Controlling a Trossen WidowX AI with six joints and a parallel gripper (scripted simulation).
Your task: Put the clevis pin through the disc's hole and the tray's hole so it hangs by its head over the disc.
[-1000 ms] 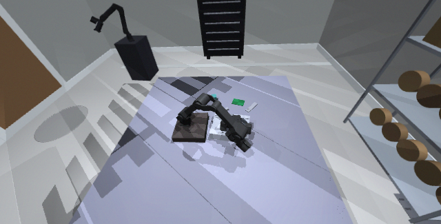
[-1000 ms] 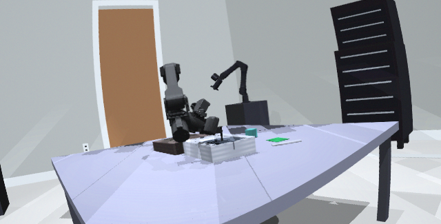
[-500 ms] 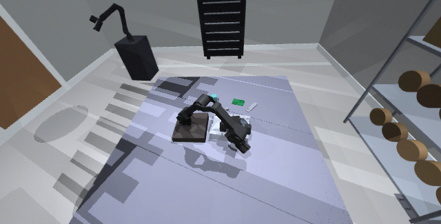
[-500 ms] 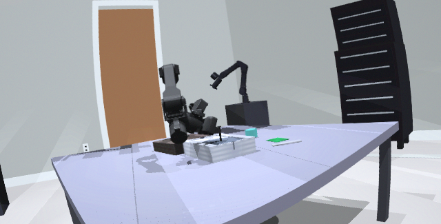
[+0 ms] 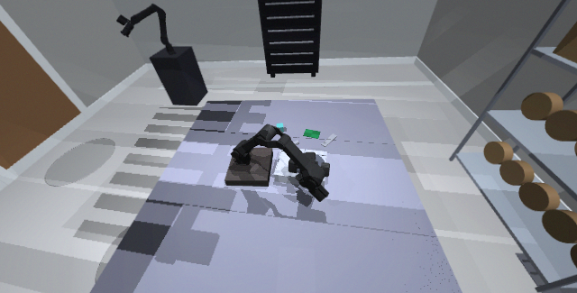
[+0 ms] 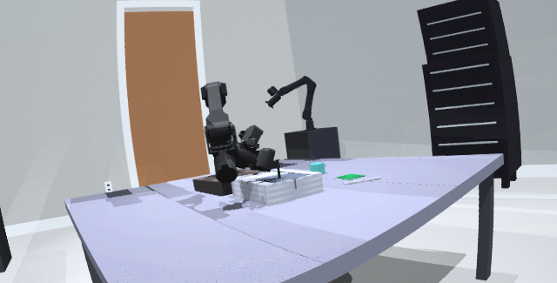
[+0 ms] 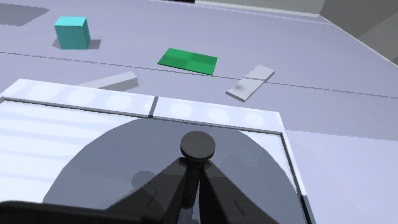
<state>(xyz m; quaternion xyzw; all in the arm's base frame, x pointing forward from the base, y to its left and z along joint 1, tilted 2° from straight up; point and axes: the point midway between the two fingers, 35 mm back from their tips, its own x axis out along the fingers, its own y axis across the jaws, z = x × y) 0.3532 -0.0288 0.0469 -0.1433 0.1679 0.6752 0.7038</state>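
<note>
My gripper tip is 4 cm above the disc. Also, from my gripper tip: pale flat bar: 24 cm to the left, 10 cm ahead, 9 cm below; then steel tray: 5 cm below, 4 cm behind, 1 cm to the left; then clevis pin: 1 cm below.
</note>
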